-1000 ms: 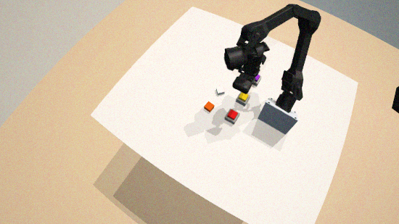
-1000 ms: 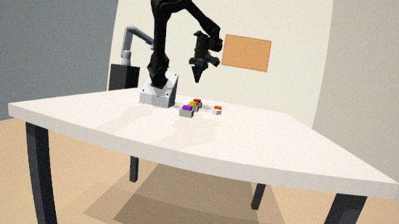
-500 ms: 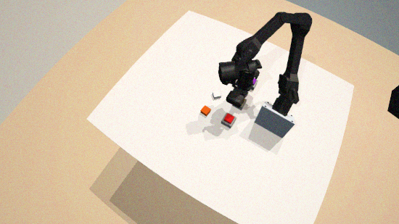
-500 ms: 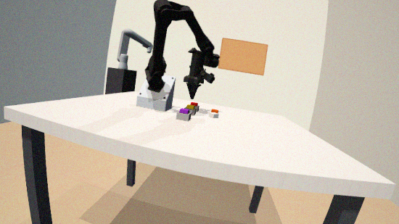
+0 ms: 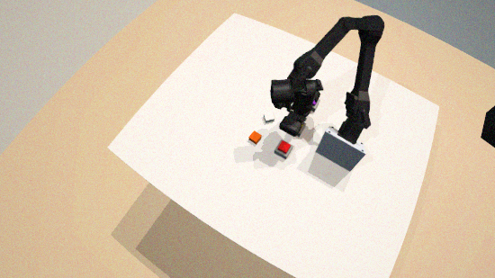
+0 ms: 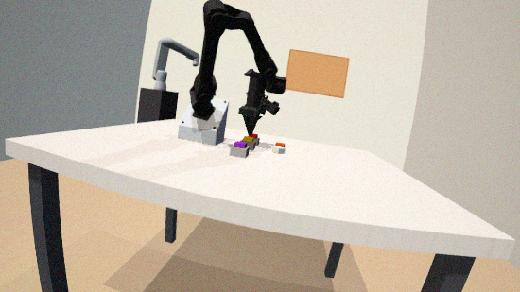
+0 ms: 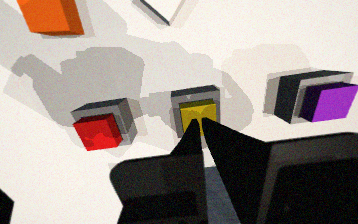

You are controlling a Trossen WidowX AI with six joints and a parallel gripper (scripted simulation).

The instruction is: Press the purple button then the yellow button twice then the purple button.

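Right now the yellow button is 10 mm below my gripper tip. From my gripper tip the other things lie so: purple button: 120 mm to the right, 10 mm below, 10 mm ahead; red button: 100 mm to the left, 20 mm behind, 10 mm below; white block: 100 mm ahead, 40 mm below, 30 mm to the left.
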